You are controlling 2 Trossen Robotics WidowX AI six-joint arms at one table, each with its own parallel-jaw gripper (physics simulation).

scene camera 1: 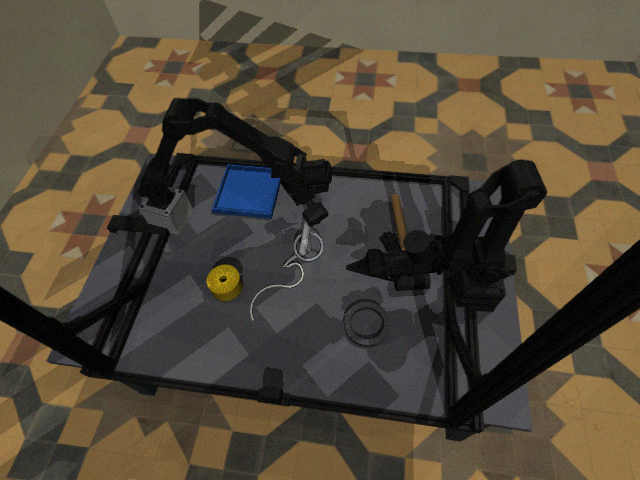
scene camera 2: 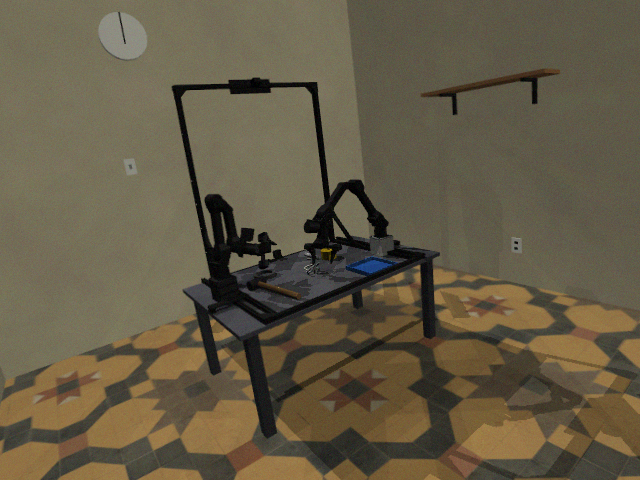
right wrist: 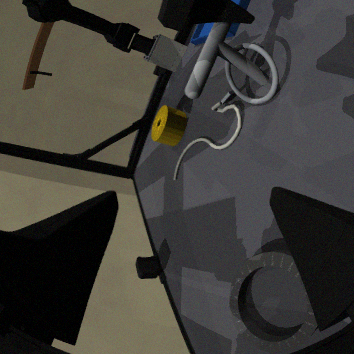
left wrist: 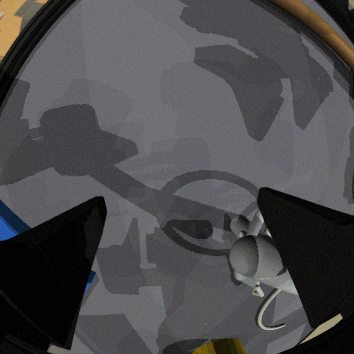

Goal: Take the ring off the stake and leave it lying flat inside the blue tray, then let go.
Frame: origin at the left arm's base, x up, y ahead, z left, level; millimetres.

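Seen in the pictures: left gripper, fingertip midpoint: (scene camera 2: 322, 263) (right wrist: 249, 6) (left wrist: 183, 200); right gripper, fingertip midpoint: (scene camera 1: 352, 269) (scene camera 2: 276, 252) (right wrist: 195, 197); left arm's base at its link origin: (scene camera 1: 161, 199) (scene camera 2: 380, 236) (right wrist: 150, 46); right arm's base at its link origin: (scene camera 1: 482, 276) (scene camera 2: 222, 277).
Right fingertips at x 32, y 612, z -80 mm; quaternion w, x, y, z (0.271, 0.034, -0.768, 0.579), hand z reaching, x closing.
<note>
Pixels of each thing's middle, then the offset from my right fingertips to it. "*": a spot on its surface instead.
- grey stake at the middle of its body: (left wrist: 254, 236) (right wrist: 250, 77) (scene camera 1: 307, 248) (scene camera 2: 313, 269) dx -112, dy -160, dz +89 mm
- pale grey ring at a spot on its surface: (right wrist: 274, 82) (scene camera 1: 322, 250) * dx -114, dy -116, dz +95 mm
- blue tray at the middle of its body: (right wrist: 221, 10) (scene camera 1: 248, 190) (scene camera 2: 371, 266) dx -124, dy -420, dz +251 mm
- yellow cylinder at the middle of its body: (right wrist: 167, 125) (scene camera 1: 225, 282) (scene camera 2: 328, 253) dx -110, dy -344, dz -87 mm
- pale cord at a spot on its surface: (scene camera 1: 302, 273) * dx -129, dy -150, dz +14 mm
- dark round ring-shaped object at a spot on its surface: (scene camera 1: 348, 322) * dx -120, dy +18, dz -93 mm
- hammer with a wooden handle, body centre: (left wrist: 306, 16) (scene camera 1: 403, 239) (scene camera 2: 274, 288) dx -115, dy +103, dz +202 mm
A grey stake (scene camera 1: 305, 231) (left wrist: 254, 256) (right wrist: 202, 67) stands mid-table with a slanting side peg. A pale grey ring (scene camera 1: 322, 246) (right wrist: 274, 82) hangs around that peg; in the left wrist view it is mostly hidden by the stake and a finger. The blue tray (scene camera 1: 242, 214) (scene camera 2: 356, 268) lies flat and empty at the upper left of scene camera 1. My left gripper (scene camera 1: 314, 212) (scene camera 2: 322, 262) (left wrist: 183, 200) is open and empty, above and close beside the stake top. My right gripper (scene camera 1: 348, 267) (right wrist: 195, 197) is open and empty, right of the stake in scene camera 1.
A yellow cylinder (scene camera 1: 227, 289) (right wrist: 172, 127) stands lower left of the stake in scene camera 1, with a pale cord (scene camera 1: 301, 273) nearby. A dark round ring-shaped object (scene camera 1: 348, 322) lies lower right. A hammer with a wooden handle (scene camera 1: 398, 217) (scene camera 2: 281, 290) lies by the right arm.
</note>
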